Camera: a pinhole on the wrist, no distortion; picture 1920 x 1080 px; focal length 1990.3 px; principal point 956.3 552.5 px. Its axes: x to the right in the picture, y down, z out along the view. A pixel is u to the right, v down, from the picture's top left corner.
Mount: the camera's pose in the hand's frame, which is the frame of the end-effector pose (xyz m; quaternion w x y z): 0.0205 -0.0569 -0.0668 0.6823 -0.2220 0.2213 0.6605
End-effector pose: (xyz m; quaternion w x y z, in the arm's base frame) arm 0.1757 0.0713 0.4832 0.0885 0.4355 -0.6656 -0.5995
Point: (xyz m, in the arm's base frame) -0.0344 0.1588 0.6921
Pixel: 1721.4 799.6
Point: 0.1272 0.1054 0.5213
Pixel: 1218.8 961.5
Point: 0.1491 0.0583 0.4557
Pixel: 729.0 230.7
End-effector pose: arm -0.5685 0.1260 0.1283 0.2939 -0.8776 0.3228 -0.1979
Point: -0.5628 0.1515 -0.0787
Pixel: 930.5 1025.1
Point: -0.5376 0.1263 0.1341
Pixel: 597.0 507.7
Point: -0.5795 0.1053 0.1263
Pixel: 1588.8 914.4
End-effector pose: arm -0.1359 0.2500 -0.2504 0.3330 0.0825 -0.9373 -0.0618
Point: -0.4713 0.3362 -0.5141
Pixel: 194.2 306.5
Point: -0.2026 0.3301 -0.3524
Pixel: 823.2 981.7
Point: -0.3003 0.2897 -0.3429
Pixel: 448.0 238.5
